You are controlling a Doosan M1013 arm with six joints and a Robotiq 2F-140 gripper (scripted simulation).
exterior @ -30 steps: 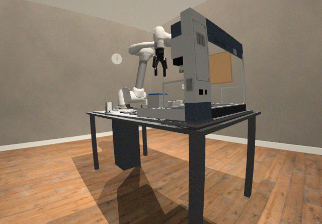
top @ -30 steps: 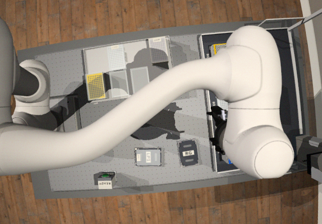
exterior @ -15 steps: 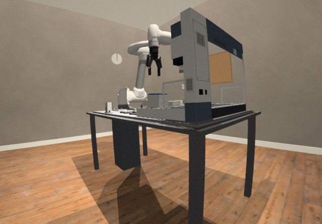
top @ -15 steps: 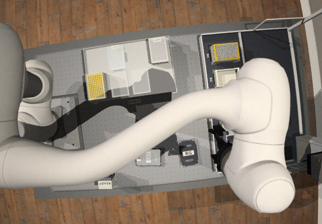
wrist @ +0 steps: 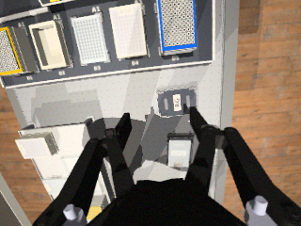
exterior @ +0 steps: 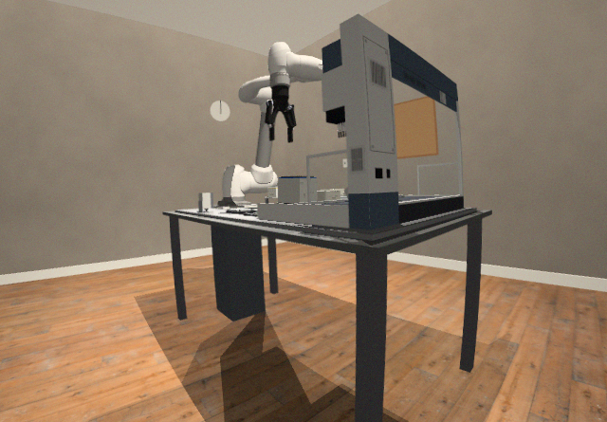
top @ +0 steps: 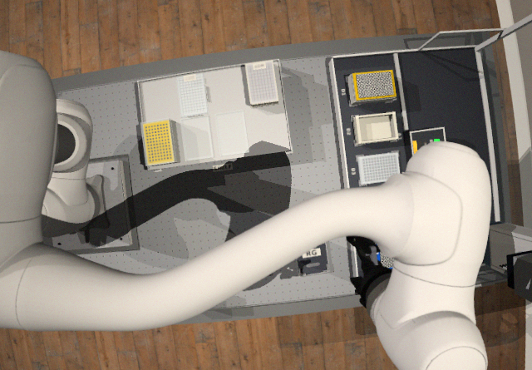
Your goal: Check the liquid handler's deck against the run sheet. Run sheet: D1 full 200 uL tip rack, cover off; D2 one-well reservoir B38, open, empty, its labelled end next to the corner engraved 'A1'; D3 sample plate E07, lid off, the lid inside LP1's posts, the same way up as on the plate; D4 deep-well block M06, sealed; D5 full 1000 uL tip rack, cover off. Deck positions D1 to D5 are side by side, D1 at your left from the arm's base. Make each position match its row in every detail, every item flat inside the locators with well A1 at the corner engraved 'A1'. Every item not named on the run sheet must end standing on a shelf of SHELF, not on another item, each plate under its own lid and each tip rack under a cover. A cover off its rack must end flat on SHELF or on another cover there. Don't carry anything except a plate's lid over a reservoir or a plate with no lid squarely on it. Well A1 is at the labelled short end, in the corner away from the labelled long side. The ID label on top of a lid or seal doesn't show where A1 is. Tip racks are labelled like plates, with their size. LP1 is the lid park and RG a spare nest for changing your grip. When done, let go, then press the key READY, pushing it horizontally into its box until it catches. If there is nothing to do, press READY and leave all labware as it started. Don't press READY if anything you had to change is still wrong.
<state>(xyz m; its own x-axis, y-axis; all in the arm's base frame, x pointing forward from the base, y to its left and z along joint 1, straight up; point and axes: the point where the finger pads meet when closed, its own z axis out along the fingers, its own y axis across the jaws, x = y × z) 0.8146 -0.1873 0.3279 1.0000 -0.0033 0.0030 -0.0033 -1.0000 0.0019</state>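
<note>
Right now the blue-framed tip rack is 220 mm below my hand, 170 mm ahead of it and 50 mm to the right of it. Round my hand: RG nest: 340 mm below, 70 mm behind, 60 mm to the right; deep-well block: 270 mm below, 170 mm ahead, 70 mm to the left; white well plate: 280 mm below, 190 mm to the left, 170 mm ahead.
</note>
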